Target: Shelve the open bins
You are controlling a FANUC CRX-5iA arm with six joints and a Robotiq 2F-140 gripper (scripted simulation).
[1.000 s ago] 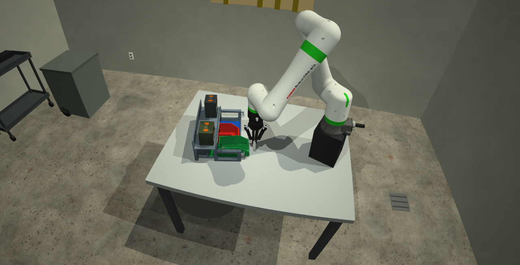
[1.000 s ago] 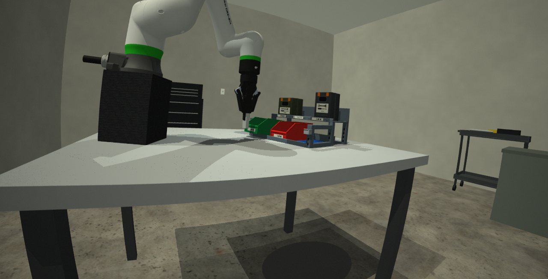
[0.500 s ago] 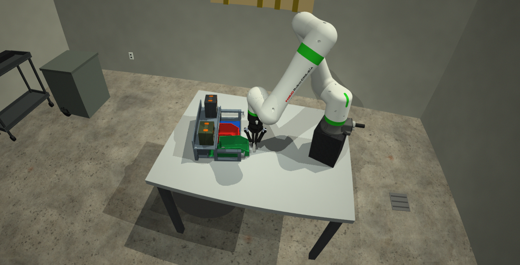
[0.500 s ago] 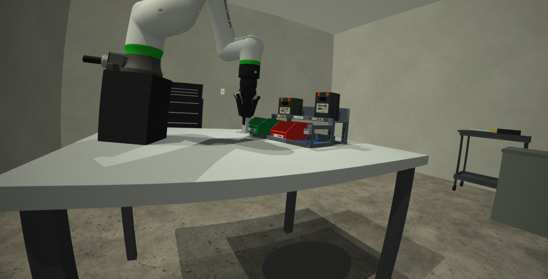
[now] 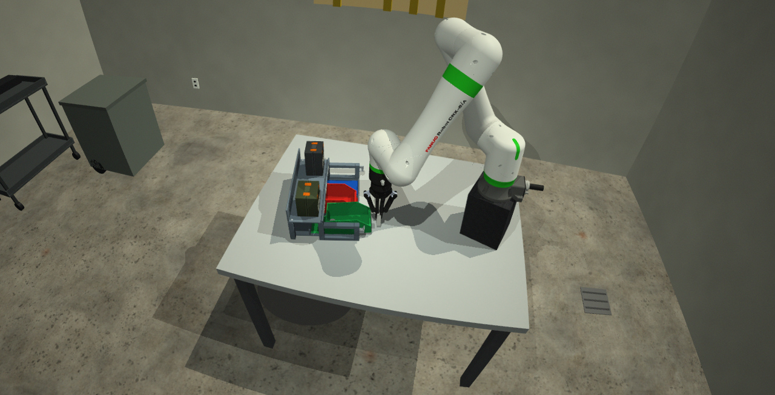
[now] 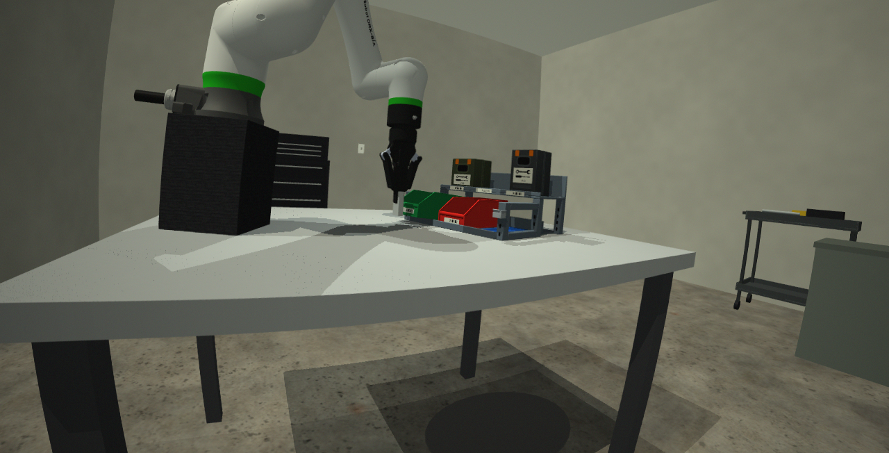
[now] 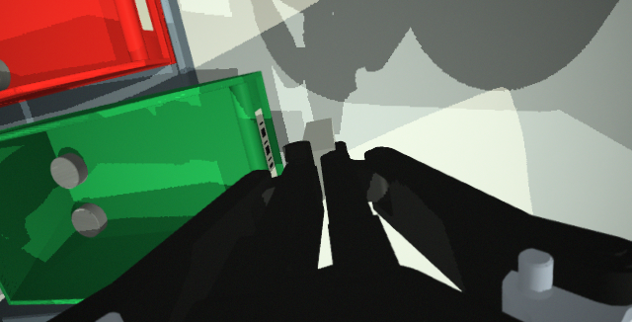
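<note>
My gripper is now 11 cm short of the green bin and 3 cm to the right of it. The rest, counted from my hand: red bin 20 cm ahead, 7 cm to the right, 1 cm below.
</note>
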